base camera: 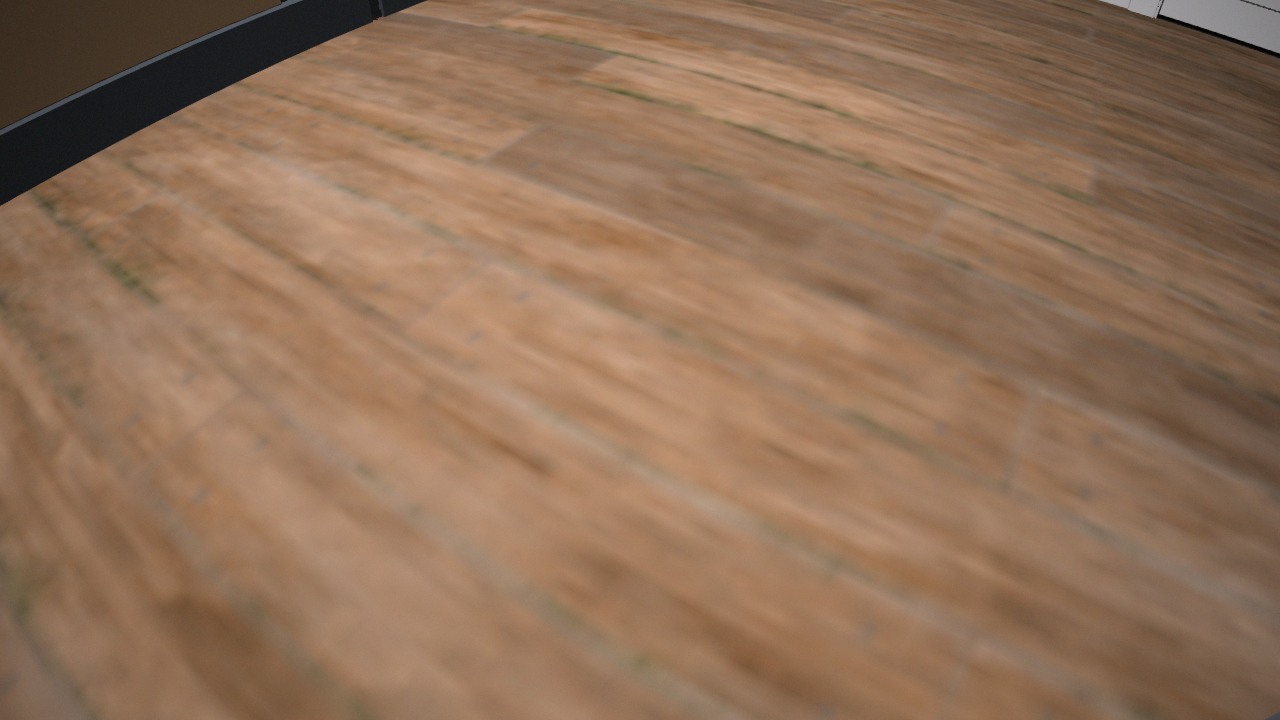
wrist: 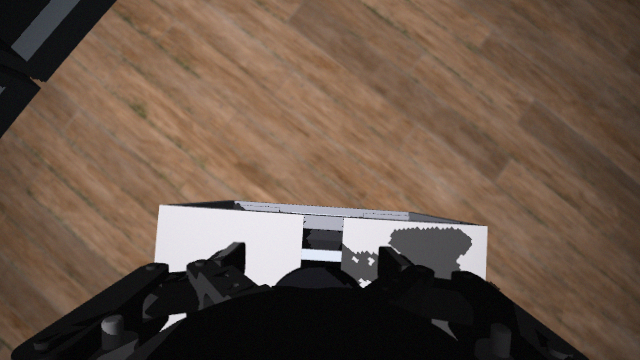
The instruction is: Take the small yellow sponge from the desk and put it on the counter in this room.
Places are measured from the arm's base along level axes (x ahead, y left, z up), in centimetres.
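Pixels of known places: gripper, fingertip midpoint: (wrist: 312, 259).
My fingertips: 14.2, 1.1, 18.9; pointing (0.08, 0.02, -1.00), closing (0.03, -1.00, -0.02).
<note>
Behind a point stands the place of what it marks, as x, y, z.
My gripper (wrist: 312, 259) @(14.2, 1.1, 18.9) is open, with its two black fingers apart at the bottom of the wrist view. It hangs over the white top of my own base, and no object shows between the fingers. The small yellow sponge, the desk and the counter cannot be made out in either view.
Wood-plank floor (base camera: 680, 358) @(45.7, -3.1, -39.7) (wrist: 320, 125) @(39.9, 1.9, -39.6) spreads ahead of the base. A dark-edged piece of furniture or wall base (base camera: 179, 94) @(95.9, 62.4, -37.6) runs along the upper left. Dark furniture (wrist: 60, 40) @(61.4, 86.2, -35.1) fills the wrist view's upper left corner. A white panel (base camera: 1226, 25) @(139.4, -123.5, -36.7) stands at the far upper right.
</note>
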